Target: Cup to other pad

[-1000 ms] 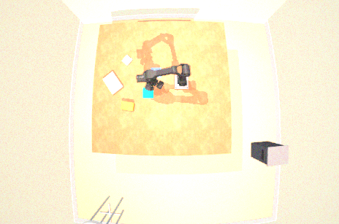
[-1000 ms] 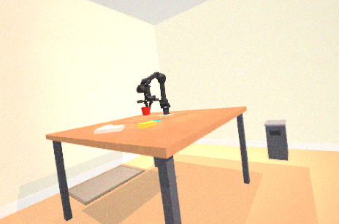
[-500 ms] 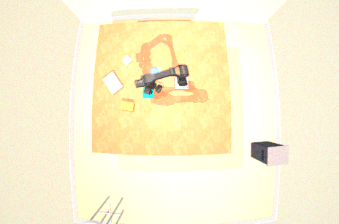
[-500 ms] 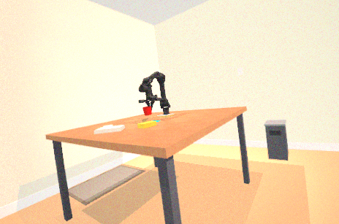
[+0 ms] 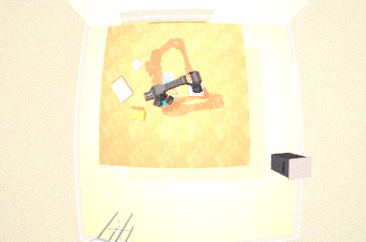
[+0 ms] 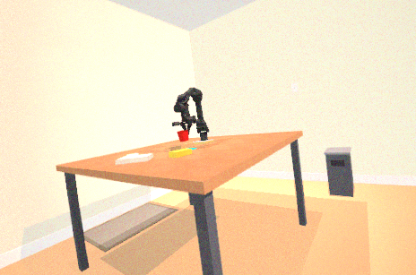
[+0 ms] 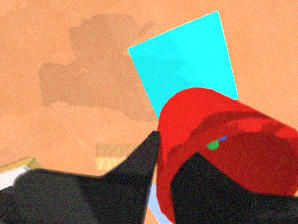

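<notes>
Now: gripper tip 4 cm to the left of the green marble, 3 cm short of it and 2 cm above it. Also, from my gripper tip: cyan pad: 10 cm below, 4 cm ahead, 1 cm to the left; pale blue pad: 17 cm to the right, 10 cm below, 5 cm behind; red cup: 2 cm to the right, 2 cm ahead.
</notes>
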